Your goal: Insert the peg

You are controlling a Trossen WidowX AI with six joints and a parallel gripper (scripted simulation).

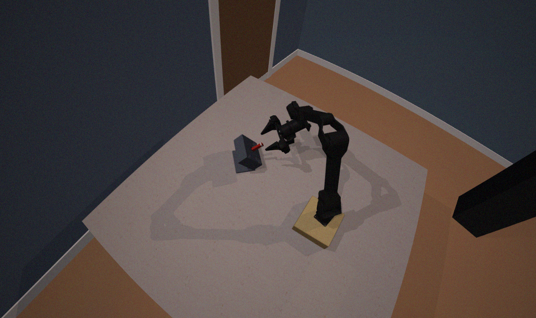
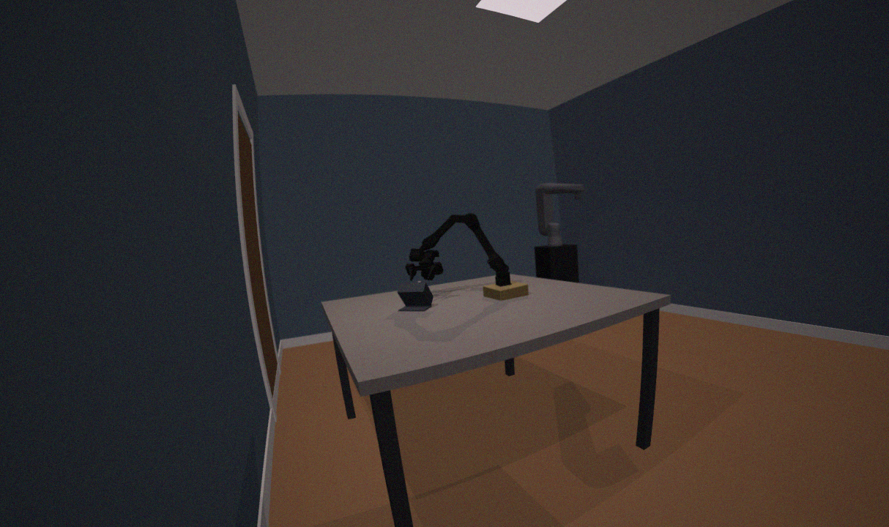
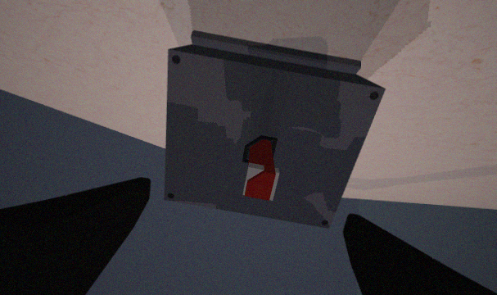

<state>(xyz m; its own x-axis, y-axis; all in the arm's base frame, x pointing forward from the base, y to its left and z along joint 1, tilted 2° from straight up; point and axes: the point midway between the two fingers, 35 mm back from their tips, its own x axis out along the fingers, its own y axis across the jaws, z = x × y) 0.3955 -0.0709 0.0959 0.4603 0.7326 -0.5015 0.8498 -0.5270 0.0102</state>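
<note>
My gripper tip is 20 mm to the right of the red peg, 20 mm above it and 10 mm short of it. Round my gripper tip: dark grey sloped panel: 60 mm to the left, 60 mm below, 30 mm ahead.
</note>
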